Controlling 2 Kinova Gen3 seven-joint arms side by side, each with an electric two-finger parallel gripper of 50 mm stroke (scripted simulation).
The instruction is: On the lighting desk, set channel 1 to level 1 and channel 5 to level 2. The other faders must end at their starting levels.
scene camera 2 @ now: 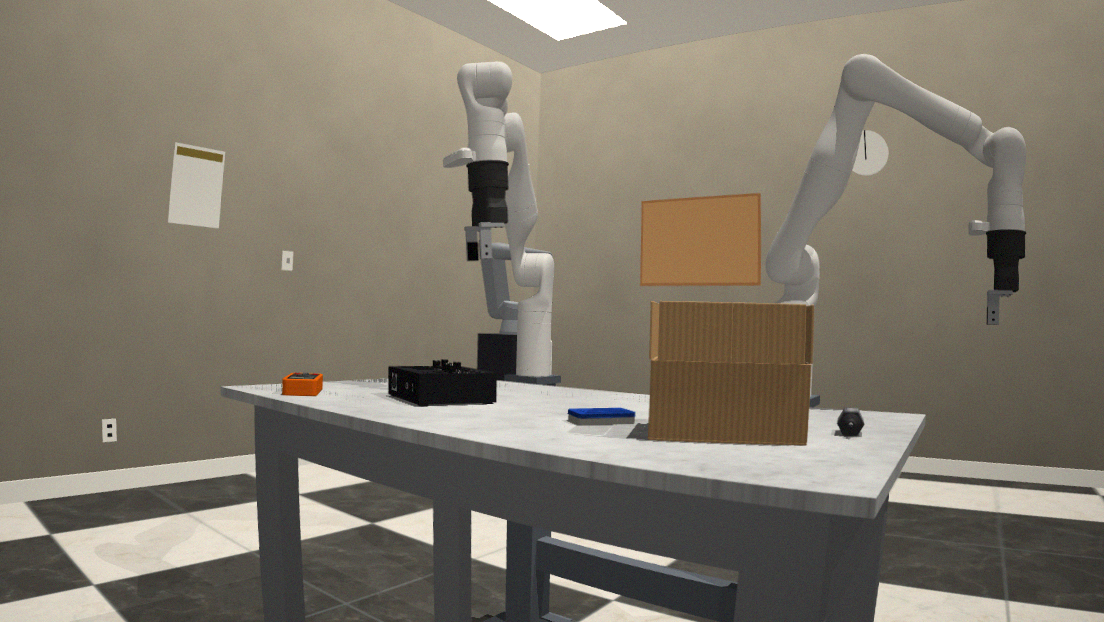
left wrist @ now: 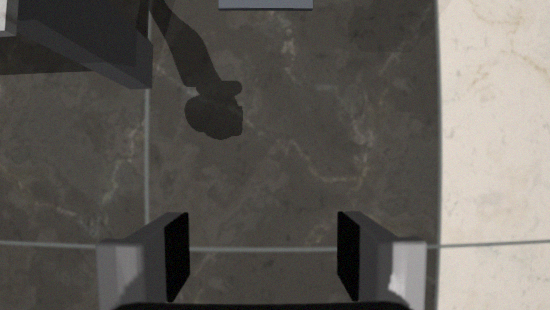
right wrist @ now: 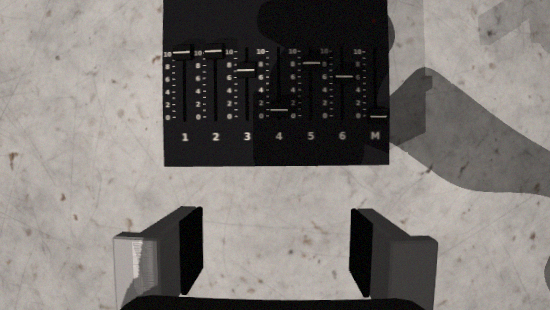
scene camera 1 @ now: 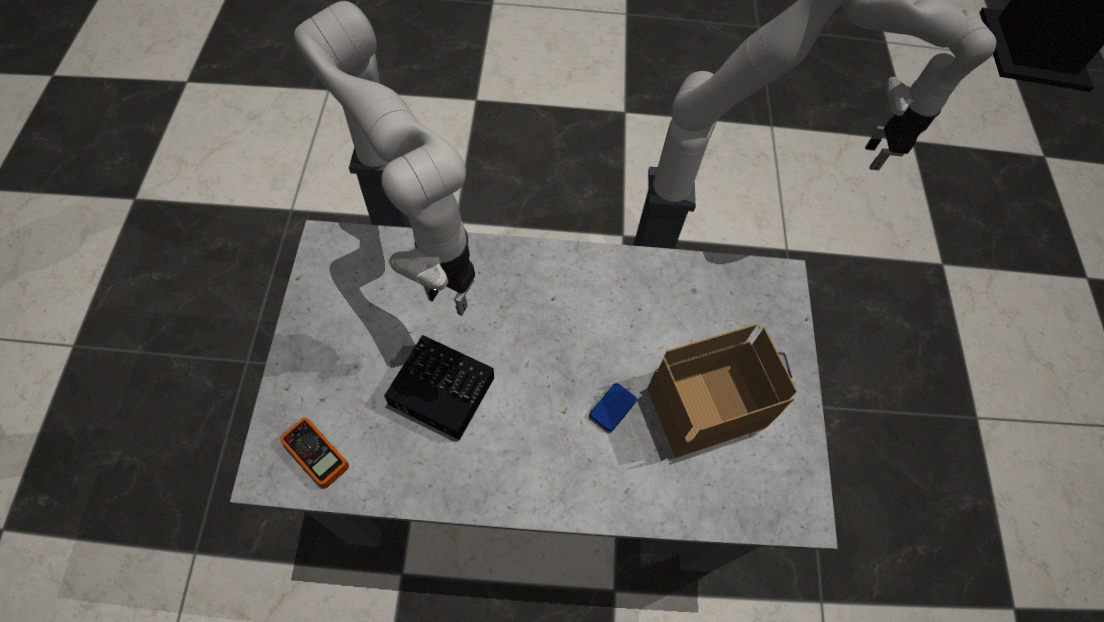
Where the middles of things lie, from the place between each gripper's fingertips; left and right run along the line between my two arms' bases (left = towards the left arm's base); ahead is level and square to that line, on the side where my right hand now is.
My right hand [scene camera 2: 479, 259] is 320 mm to the right of the blue block [scene camera 1: 611, 409], 260 mm above it and 60 mm short of it.
I see the blue block 600 mm ahead of my left hand [scene camera 2: 992, 324], 530 mm to the right of it and 170 mm below it.
